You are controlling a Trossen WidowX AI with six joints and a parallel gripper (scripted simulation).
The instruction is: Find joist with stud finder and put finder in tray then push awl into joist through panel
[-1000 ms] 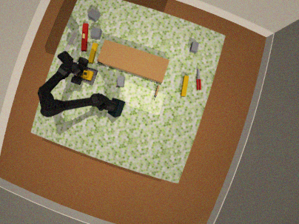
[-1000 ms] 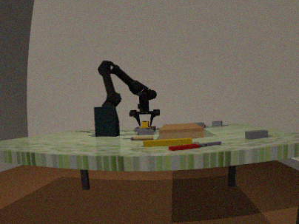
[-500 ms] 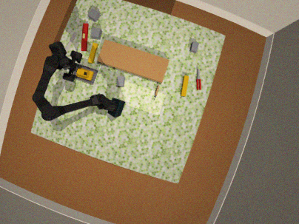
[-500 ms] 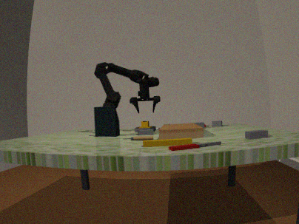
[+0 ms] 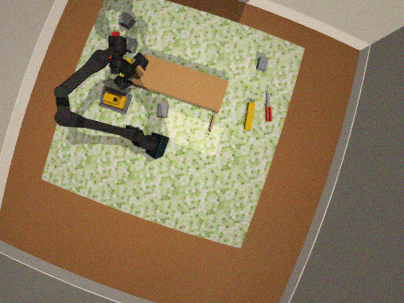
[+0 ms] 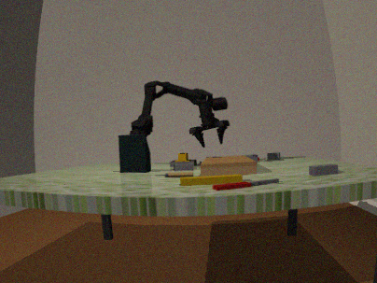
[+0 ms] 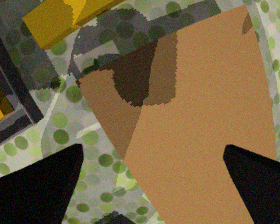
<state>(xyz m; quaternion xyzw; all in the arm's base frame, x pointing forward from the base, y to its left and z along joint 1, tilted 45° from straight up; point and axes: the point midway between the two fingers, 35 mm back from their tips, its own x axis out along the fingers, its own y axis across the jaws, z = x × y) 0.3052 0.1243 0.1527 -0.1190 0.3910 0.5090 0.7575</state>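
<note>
The awl is 140 mm behind my gripper tip, 440 mm to the right of it and 90 mm below it. From my gripper tip the other things lie so: yellow stud finder: 150 mm behind, 110 mm to the left, 40 mm below; then grey tray: 150 mm behind, 130 mm to the left, 80 mm below; then indicator light: 150 mm behind, 100 mm to the left, 30 mm below.
</note>
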